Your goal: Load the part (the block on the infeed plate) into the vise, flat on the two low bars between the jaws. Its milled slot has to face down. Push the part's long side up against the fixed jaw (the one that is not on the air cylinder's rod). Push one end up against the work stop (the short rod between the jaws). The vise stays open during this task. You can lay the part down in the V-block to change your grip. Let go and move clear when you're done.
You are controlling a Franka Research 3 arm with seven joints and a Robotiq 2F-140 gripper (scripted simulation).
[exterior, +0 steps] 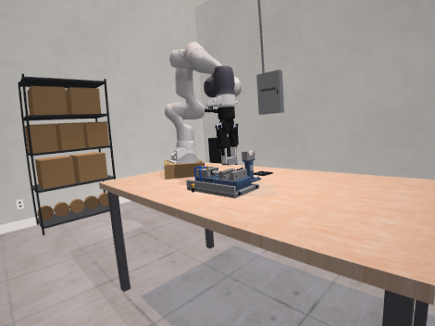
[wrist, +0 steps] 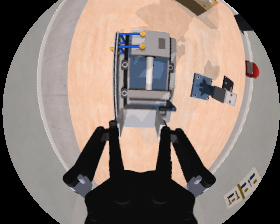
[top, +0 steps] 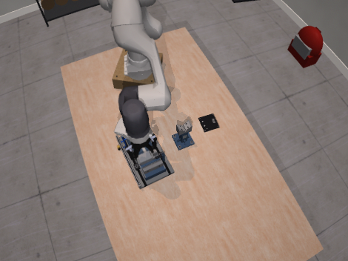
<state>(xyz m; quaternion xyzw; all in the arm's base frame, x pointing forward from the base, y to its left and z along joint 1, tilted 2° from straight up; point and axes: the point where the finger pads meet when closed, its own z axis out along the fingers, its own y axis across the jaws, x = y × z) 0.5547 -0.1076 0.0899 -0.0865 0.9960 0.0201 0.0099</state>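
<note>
My hand is 30 mm above the part. From my hand the other things lie so: vise 70 mm behind, 10 mm to the left, 130 mm below; then black infeed plate 160 mm behind, 390 mm to the left, 160 mm below.
</note>
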